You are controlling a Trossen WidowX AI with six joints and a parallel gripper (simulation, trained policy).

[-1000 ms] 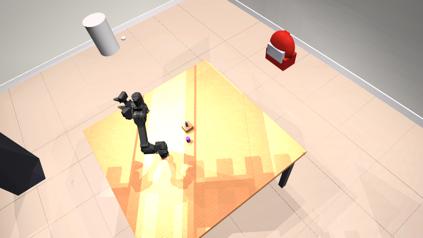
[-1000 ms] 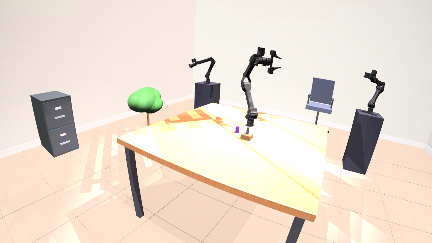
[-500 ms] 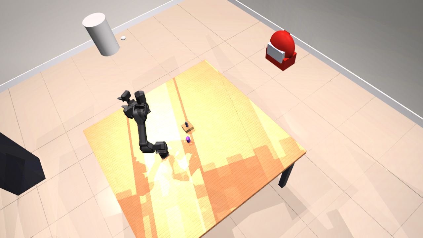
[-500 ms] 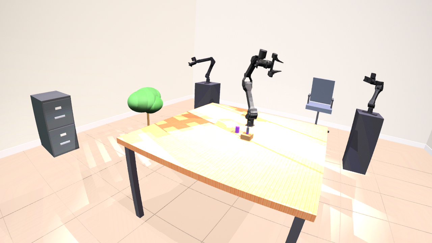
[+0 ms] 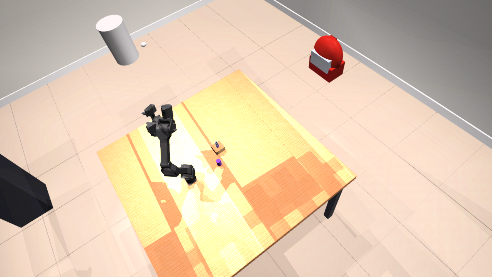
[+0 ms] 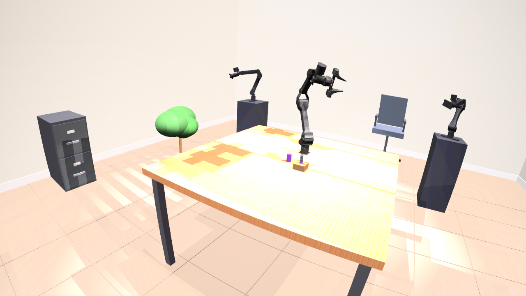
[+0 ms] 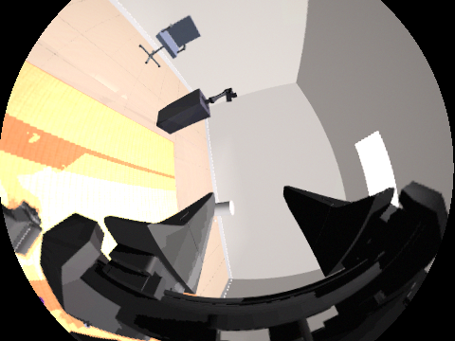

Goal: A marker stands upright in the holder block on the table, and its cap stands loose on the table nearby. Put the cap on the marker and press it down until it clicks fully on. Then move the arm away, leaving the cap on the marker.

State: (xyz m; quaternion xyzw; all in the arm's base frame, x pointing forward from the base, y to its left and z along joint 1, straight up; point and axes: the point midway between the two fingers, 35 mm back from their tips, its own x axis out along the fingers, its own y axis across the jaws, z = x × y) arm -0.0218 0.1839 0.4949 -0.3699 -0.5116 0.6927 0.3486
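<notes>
Right now my gripper tip is 47 cm above the purple cap, 25 cm short of it and 24 cm to the left of it. From my gripper tip the other things lie so: holder block (47 cm below, 31 cm ahead, 13 cm to the right).
</notes>
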